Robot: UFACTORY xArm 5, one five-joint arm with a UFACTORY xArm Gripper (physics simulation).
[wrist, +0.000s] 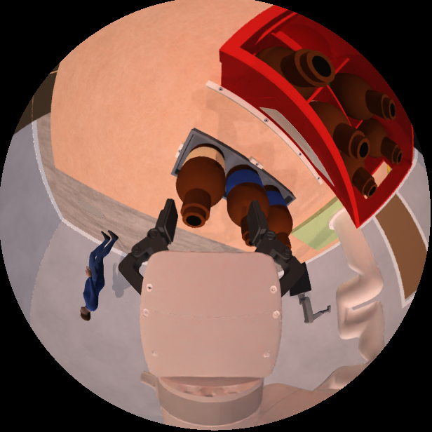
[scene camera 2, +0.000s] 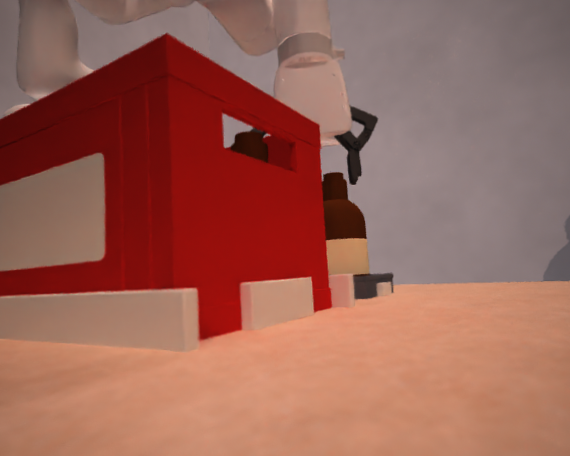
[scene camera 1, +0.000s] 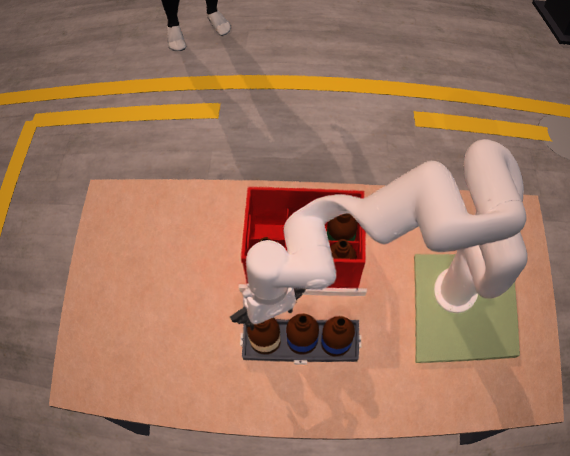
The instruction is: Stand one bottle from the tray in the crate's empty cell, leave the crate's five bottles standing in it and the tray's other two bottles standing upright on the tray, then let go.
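Places are measured from the arm's base along level axes (x ahead, y left, z up), in metres.
Pixels of known places: gripper, fingertip midpoint: (scene camera 1: 268,316); arm's base, link origin: (scene camera 1: 456,290).
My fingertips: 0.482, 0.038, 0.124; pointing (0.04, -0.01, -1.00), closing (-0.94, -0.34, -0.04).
Ahead of a thing's pixels: the offset from my fingertips to its top centre, as dx, dy, dz. "spot": to the spot under its first point.
The red crate @(-0.105, -0.200, +0.031) (scene camera 1: 350,274) (scene camera 2: 240,225) (wrist: 231,72) holds five upright brown bottles; its empty cell @(spot: -0.024, -0.301, -0.114) (scene camera 1: 267,220) is at the far left in scene camera 1. On the grey tray (scene camera 1: 300,358) (scene camera 2: 367,286) (wrist: 192,139) stand a cream-labelled bottle @(+0.017, +0.012, +0.016) (scene camera 1: 263,336) (scene camera 2: 345,220) (wrist: 200,180) at the left and two blue-labelled bottles, the middle one @(-0.071, +0.023, +0.016) (scene camera 1: 302,334) (wrist: 245,197) and the right one @(-0.151, +0.040, +0.016) (scene camera 1: 338,335) (wrist: 280,220). My gripper (scene camera 1: 267,311) (wrist: 212,207) is open and empty near the cream-labelled bottle, its visible fingertip about mouth height in scene camera 2. The crate hides the other finger's tip there.
A pale rail @(spot: -0.190, -0.081, -0.115) (scene camera 1: 345,291) (wrist: 266,120) runs along the crate's side facing the tray. More pale blocks @(spot: +0.039, -0.237, -0.129) (scene camera 2: 277,302) flank the crate. The arm base stands on a green mat (scene camera 1: 425,340) (wrist: 320,232) at the right. The arm passes over the crate and hides part of it in scene camera 1.
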